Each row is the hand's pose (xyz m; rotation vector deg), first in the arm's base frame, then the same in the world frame.
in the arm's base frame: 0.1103 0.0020 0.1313 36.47 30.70 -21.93
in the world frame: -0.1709 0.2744 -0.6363 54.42 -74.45 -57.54
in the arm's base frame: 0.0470 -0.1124 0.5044 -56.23 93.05 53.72
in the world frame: -0.4750 0.5269 -0.6435 -12.85 39.83 -36.37
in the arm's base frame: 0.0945 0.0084 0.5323 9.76 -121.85 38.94
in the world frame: -0.4263 0.5634 -0.5254 103.06 133.43 2.99
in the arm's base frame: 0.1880 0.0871 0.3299 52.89 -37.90 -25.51
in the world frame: -0.2688 0.3965 -0.4684 29.22 -147.07 -50.00
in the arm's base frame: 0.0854 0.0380 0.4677 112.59 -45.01 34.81
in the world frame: -0.3606 0.5357 -0.5326 20.31 -139.70 58.72
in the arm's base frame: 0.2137 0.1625 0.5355 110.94 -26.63 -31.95
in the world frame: -0.3615 0.5516 -0.3421 83.25 -149.01 10.97
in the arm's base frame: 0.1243 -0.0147 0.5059 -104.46 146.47 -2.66
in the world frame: -0.4341 0.5180 -0.5261 17.13 112.32 -53.10
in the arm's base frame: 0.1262 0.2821 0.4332 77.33 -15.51 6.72
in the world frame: -0.1848 0.5806 -0.3608 34.42 -125.25 -3.31
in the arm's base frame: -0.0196 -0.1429 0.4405 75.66 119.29 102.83
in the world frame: -0.4323 0.5119 -0.7295 34.86 18.32 68.94
